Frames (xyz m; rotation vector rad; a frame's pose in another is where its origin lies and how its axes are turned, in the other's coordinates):
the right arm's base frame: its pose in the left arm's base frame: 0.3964 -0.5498 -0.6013 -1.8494 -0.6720 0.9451
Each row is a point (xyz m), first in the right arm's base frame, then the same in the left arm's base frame.
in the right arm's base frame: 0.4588 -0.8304 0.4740
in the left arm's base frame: 0.2113 0.3836 -0.1331
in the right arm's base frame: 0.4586 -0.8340 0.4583
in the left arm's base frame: 0.2241 0.3774 -0.1254
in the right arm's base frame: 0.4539 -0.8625 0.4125
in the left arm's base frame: 0.2578 0.3638 -0.0853
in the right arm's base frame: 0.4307 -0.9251 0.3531
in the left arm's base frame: 0.2907 0.3439 -0.0046
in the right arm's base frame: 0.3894 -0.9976 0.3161
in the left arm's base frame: 0.2944 0.3253 0.0847
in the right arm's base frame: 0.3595 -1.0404 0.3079
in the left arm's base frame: 0.2821 0.3167 0.1354
